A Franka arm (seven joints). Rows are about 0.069 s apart.
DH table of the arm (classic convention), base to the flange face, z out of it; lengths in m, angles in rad. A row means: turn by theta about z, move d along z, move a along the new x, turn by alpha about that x. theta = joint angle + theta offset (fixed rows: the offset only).
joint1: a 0  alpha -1.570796  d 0.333  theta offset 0
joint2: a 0  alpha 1.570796  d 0  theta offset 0
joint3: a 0.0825  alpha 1.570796  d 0.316  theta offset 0
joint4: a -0.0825  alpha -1.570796  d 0  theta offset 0
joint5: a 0  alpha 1.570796  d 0.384  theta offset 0
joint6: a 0.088  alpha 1.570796  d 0  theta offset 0
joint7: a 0  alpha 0  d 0.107  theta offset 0
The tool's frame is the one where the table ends.
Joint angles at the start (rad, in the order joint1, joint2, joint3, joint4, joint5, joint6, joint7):
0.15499, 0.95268, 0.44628, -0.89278, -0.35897, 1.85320, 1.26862
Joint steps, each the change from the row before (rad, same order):
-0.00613, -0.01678, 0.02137, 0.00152, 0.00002, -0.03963, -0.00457
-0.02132, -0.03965, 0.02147, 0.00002, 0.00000, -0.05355, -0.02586
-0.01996, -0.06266, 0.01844, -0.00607, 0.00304, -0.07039, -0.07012
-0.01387, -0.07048, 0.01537, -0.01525, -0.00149, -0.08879, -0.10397
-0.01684, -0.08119, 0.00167, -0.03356, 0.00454, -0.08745, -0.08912
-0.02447, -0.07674, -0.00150, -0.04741, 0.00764, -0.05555, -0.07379
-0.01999, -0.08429, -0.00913, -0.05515, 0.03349, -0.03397, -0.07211
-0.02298, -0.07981, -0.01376, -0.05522, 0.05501, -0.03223, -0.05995
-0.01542, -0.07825, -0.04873, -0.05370, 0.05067, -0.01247, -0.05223
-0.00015, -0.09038, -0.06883, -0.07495, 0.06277, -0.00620, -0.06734
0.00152, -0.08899, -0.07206, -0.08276, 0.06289, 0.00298, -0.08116
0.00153, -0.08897, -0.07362, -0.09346, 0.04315, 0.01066, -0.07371
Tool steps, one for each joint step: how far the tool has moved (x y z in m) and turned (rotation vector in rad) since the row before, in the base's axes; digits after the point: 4 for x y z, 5 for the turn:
-0.0055, 0.0021, 0.0129, 0.00080, 0.01920, 0.01097
-0.0041, -0.0095, 0.0282, -0.00452, 0.00880, 0.01864
-0.0099, -0.0098, 0.0402, -0.01411, 0.00535, 0.06513
-0.0172, -0.0069, 0.0387, -0.03346, 0.01973, 0.10669
-0.0201, -0.0119, 0.0351, -0.04363, 0.02850, 0.08297
-0.0173, -0.0147, 0.0266, -0.03435, 0.02070, 0.05987
-0.0200, -0.0104, 0.0271, -0.00891, 0.01462, 0.05811
-0.0199, -0.0119, 0.0218, 0.00912, 0.02685, 0.03853
-0.0133, -0.0231, 0.0188, 0.00316, 0.00650, 0.00455
-0.0177, -0.0222, 0.0153, 0.01114, 0.01312, 0.01579
-0.0176, -0.0248, 0.0114, 0.02450, 0.01185, 0.02359
-0.0178, -0.0300, 0.0069, 0.01683, 0.00571, 0.00887

